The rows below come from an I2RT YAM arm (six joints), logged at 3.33 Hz.
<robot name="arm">
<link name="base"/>
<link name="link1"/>
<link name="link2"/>
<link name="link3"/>
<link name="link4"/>
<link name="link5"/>
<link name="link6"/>
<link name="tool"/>
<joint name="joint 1" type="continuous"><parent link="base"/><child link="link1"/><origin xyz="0 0 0.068" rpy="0 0 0"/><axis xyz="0 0 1"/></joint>
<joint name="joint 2" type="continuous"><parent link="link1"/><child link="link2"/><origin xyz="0.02 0.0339 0.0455" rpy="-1.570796 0 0"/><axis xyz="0 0 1"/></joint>
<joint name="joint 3" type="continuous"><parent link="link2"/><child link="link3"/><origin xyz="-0.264 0 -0.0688" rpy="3.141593 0 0"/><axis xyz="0 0 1"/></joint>
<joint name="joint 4" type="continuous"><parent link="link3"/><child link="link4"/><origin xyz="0.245 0.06 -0.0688" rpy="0 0 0"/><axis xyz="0 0 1"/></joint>
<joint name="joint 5" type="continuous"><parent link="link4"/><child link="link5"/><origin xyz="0.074 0.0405 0.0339" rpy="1.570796 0 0"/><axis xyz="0 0 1"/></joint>
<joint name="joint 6" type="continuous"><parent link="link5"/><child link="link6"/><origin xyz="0.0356 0 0.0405" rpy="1.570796 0 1.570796"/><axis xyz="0 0 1"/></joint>
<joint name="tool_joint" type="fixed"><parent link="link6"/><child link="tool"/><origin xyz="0 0 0" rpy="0 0 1.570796"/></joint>
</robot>
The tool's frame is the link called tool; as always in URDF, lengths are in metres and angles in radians. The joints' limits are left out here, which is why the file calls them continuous.
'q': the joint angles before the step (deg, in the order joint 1, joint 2, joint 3, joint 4, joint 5, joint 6). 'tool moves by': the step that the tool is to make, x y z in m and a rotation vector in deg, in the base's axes. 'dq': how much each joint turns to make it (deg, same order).
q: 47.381 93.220 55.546 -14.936 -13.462 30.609
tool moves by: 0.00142 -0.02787 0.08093 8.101 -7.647 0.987
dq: -4.051 -11.502 5.032 -6.349 -3.575 -3.659
